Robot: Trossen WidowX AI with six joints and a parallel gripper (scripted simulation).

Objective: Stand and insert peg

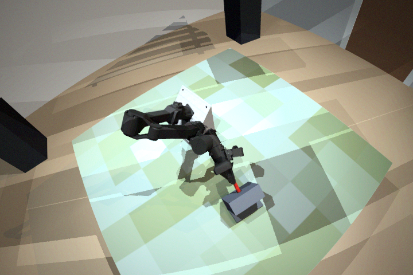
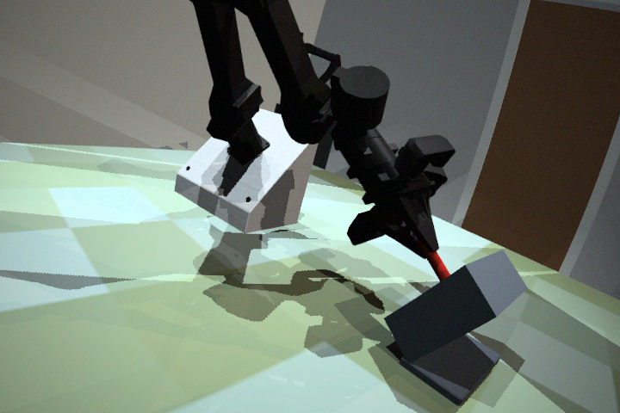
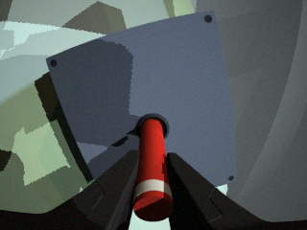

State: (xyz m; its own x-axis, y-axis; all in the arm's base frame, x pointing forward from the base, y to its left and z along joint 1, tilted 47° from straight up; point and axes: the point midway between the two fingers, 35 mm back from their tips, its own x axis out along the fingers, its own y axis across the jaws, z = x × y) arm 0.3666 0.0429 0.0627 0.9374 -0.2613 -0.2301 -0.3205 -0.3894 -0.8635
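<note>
My gripper tip is now 60 mm short of the sloped panel and 30 mm above it. Also, from my gripper tip: flat foot (80 mm ahead, 100 mm below); then peg (10 mm behind).
</note>
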